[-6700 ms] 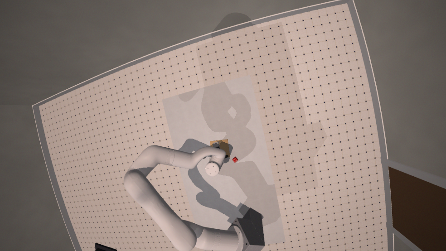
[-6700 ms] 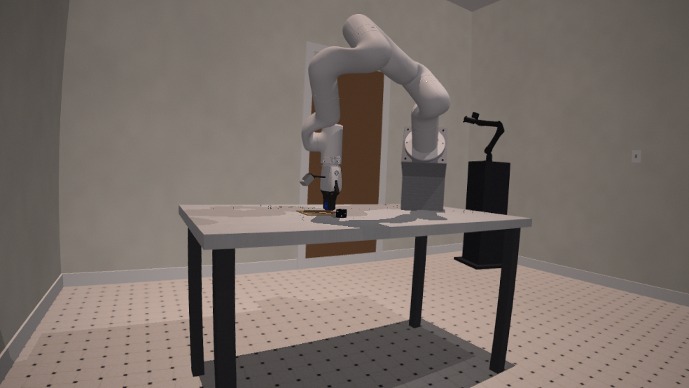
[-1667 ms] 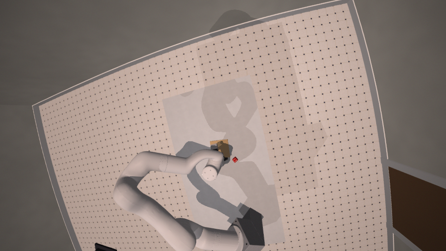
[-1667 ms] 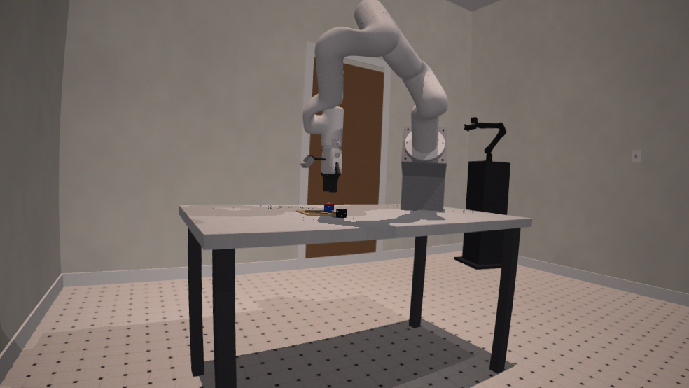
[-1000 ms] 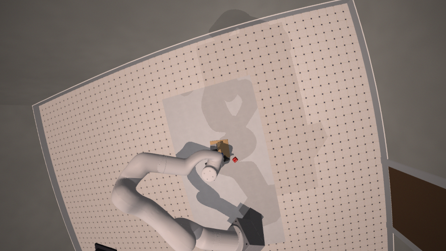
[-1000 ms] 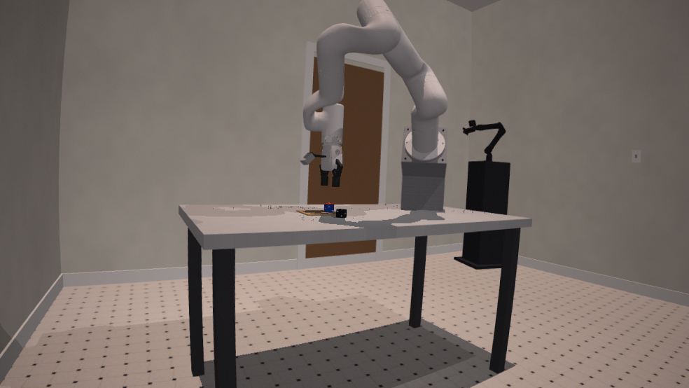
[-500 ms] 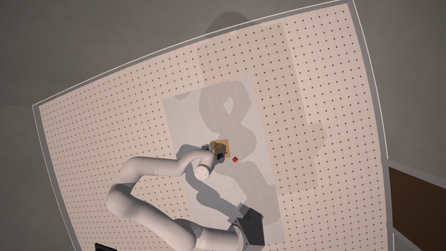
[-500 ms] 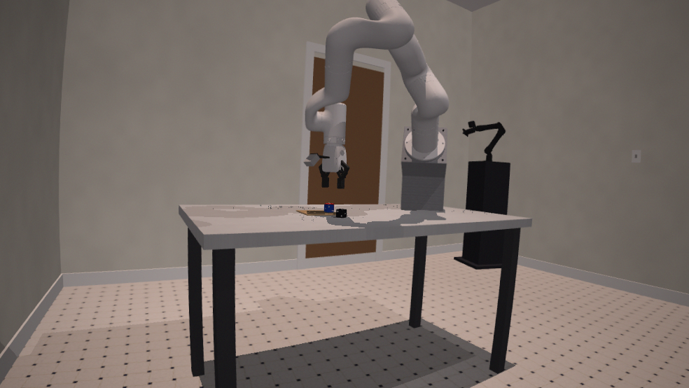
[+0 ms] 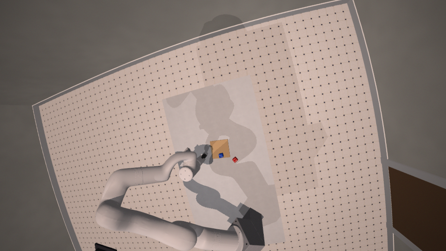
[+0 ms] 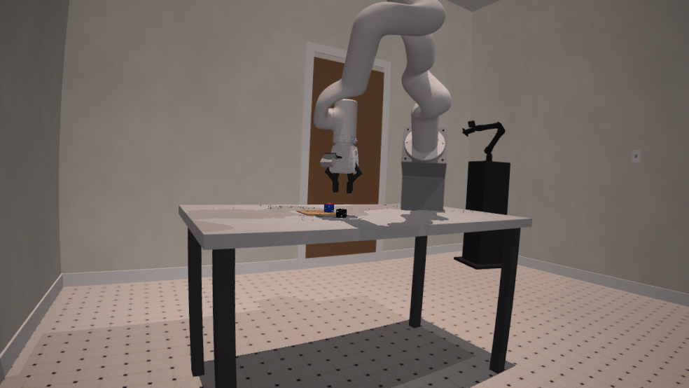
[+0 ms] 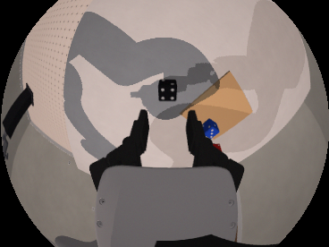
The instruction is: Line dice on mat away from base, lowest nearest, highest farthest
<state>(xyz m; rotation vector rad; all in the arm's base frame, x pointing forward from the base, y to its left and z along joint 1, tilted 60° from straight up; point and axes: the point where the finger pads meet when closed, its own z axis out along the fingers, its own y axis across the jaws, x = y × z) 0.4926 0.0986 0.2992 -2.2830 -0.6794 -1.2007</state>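
Right now the black die is 90 mm below my hand. Round my hand: blue die: 130 mm to the right, 90 mm below, 20 mm ahead; tan mat: 120 mm to the right, 110 mm below, 60 mm ahead; red die: 240 mm to the right, 90 mm below.
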